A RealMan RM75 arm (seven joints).
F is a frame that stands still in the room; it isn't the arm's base.
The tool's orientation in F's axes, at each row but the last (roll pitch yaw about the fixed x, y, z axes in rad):
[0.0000, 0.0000, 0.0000]
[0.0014, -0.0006, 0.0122]
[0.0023, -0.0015, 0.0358]
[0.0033, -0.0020, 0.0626]
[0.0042, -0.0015, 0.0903]
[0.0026, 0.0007, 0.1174]
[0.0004, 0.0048, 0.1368]
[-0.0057, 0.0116, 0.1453]
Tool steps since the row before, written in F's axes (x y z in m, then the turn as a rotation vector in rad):
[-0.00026, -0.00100, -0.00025, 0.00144, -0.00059, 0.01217]
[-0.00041, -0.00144, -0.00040, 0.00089, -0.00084, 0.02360]
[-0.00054, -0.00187, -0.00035, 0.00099, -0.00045, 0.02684]
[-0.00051, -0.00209, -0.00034, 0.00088, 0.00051, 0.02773]
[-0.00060, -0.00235, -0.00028, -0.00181, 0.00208, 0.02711]
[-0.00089, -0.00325, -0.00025, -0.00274, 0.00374, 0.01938]
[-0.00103, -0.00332, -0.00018, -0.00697, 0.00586, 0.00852]
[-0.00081, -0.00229, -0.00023, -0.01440, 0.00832, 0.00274]
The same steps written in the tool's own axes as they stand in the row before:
[-0.00026, -0.00100, -0.00025, 0.00144, -0.00059, 0.01217]
[-0.00043, -0.00144, -0.00040, 0.00089, -0.00082, 0.02360]
[-0.00061, -0.00185, -0.00034, 0.00101, -0.00042, 0.02684]
[-0.00064, -0.00206, -0.00033, 0.00097, 0.00055, 0.02773]
[-0.00081, -0.00229, -0.00027, -0.00157, 0.00235, 0.02710]
[-0.00126, -0.00312, -0.00024, -0.00230, 0.00409, 0.01937]
[-0.00147, -0.00315, -0.00019, -0.00615, 0.00676, 0.00849]
[-0.00113, -0.00215, -0.00026, -0.01307, 0.01030, 0.00265]

